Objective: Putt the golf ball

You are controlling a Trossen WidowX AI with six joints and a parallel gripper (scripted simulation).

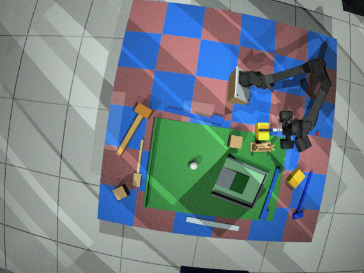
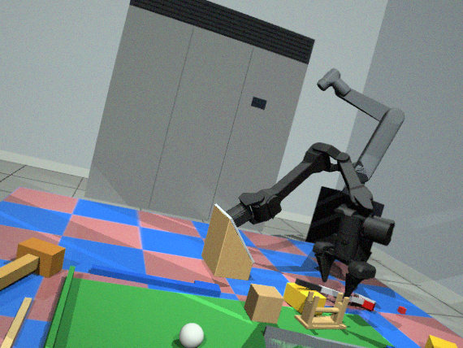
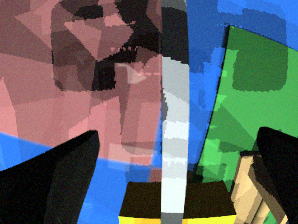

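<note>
Right now my gripper tip is 10 mm past the red putter, 20 mm to the right of it and 10 mm above it. Round my gripper tip: wooden stool: 100 mm ahead, 90 mm to the right, 20 mm below; blue putter: 360 mm ahead, 220 mm to the left, 40 mm below; small red cube: 260 mm to the left, 40 mm below.
</note>
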